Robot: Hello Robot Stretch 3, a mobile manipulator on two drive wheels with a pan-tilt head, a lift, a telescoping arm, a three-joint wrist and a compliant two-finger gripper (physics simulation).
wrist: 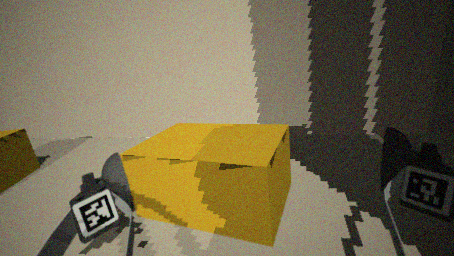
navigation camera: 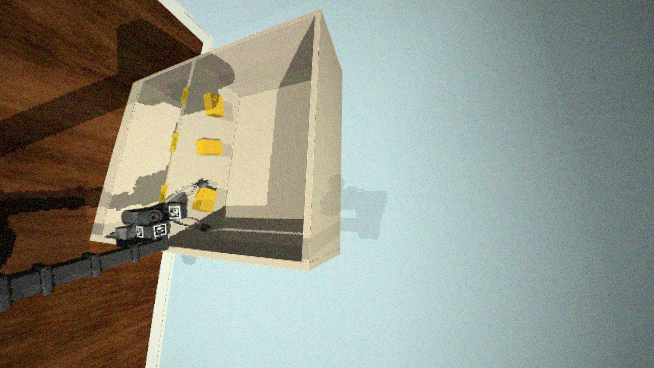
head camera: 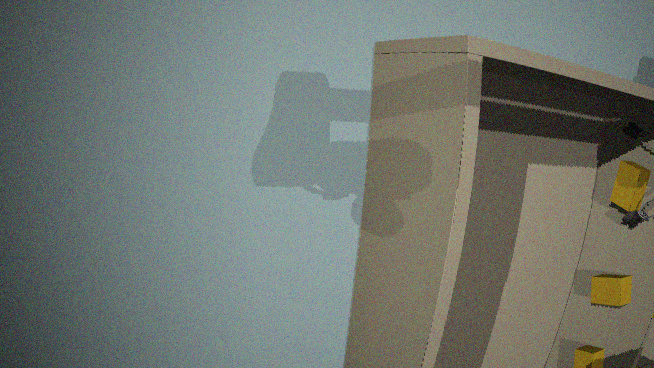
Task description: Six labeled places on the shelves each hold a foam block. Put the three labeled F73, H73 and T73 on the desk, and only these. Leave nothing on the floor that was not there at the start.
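Places are measured from the robot's base along level axes (x down, y right, z back), in millimetres.
Where they show: gripper, fingertip midpoint: (wrist: 247,160) (navigation camera: 208,204) (head camera: 625,174).
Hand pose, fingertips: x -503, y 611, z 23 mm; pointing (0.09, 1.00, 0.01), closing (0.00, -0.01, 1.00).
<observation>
Each offset is from my fingertips to the top centre of the thing. "spot": to the spot under its first point. Level surfaces: height alone.
The yellow H73 block @[dx -27, dy -17, dz -23 mm] (head camera: 629,187) (navigation camera: 204,200) (wrist: 210,185) stands on the shelf, slightly turned. My gripper (head camera: 632,175) (navigation camera: 202,205) (wrist: 247,160) is open around it. In the wrist view the left fingertip is at the block's left side, close or touching; the right fingertip is well apart from it. A second yellow block @[dx -27, dy +21, dz -250 mm] (head camera: 611,291) (navigation camera: 209,146) (wrist: 15,160) stands beside it, and a third block @[dx -27, dy +54, dz -446 mm] (head camera: 589,356) (navigation camera: 214,105) stands farther along. Yellow labels @[spot: dx +32, dy -102, dz -256 mm] (navigation camera: 174,142) line the shelf edge, too small to read. The desk does not show.
The beige shelf unit (head camera: 410,280) (navigation camera: 330,125) has a side wall close to the right finger, in dark shadow. My arm (navigation camera: 67,271) reaches in over the brown wooden floor @[dx +503 mm] (navigation camera: 90,320). A blue wall (head camera: 150,250) (navigation camera: 475,300) stands behind the unit.
</observation>
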